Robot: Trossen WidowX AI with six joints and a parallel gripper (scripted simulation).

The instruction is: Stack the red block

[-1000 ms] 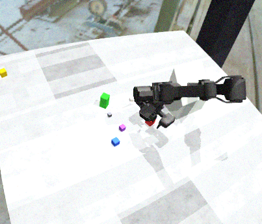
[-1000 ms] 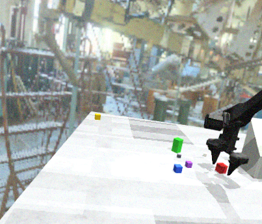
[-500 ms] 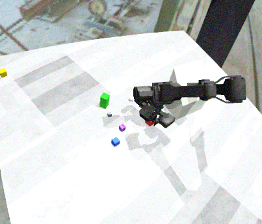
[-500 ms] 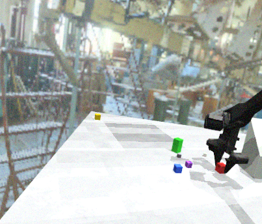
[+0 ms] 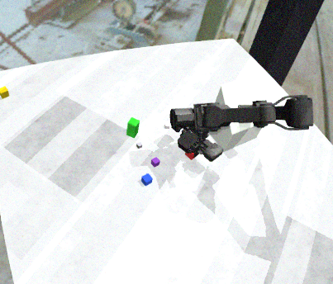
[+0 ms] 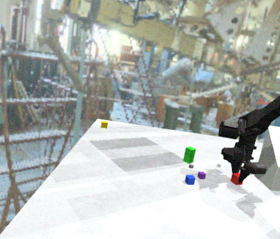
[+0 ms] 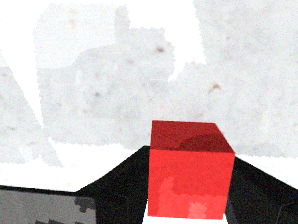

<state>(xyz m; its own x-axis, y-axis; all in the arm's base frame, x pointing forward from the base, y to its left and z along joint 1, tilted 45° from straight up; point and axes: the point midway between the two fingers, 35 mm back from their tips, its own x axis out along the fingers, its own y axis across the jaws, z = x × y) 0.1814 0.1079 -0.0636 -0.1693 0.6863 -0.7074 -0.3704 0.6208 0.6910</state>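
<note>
Now: the tiny dark cube 16 cm ahead of my gripper tip and 8 cm to the right of it. Round my gripper tip: blue cube 19 cm ahead, 6 cm to the left; then purple cube 13 cm ahead; then red block 1 cm above.
</note>
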